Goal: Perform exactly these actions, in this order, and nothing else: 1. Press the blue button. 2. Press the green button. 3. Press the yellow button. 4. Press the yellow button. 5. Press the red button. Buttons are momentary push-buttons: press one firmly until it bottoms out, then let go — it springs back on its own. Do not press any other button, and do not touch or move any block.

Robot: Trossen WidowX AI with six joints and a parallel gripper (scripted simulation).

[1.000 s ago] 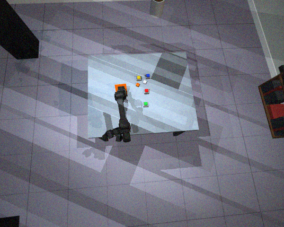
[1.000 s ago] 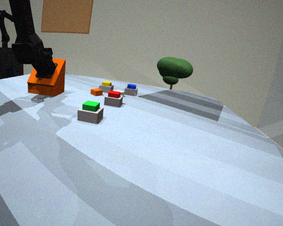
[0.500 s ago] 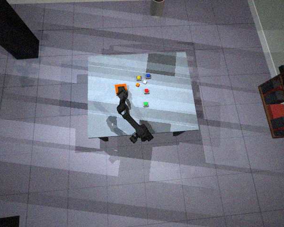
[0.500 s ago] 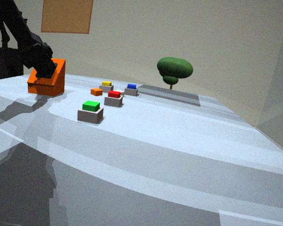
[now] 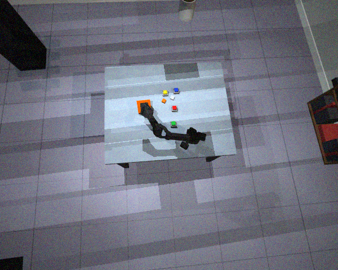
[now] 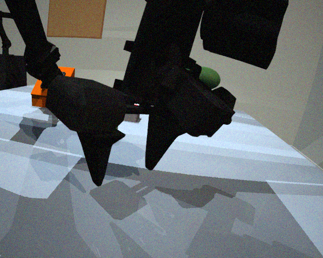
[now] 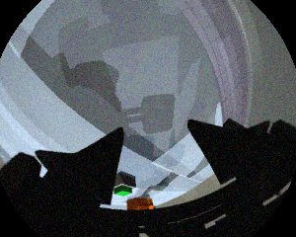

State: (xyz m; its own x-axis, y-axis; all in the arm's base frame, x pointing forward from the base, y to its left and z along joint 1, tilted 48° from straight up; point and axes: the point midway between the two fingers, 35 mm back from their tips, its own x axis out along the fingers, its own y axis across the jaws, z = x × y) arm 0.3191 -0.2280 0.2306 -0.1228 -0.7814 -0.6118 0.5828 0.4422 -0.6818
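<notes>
The blue button lies 20 mm behind my gripper tip, 480 mm to the left of it and 10 mm above it. Round my gripper tip: green button 80 mm behind, 170 mm to the left, 10 mm above; then red button 60 mm behind, 310 mm to the left, 10 mm above; then small orange block 140 mm behind, 390 mm to the left, 20 mm below.
</notes>
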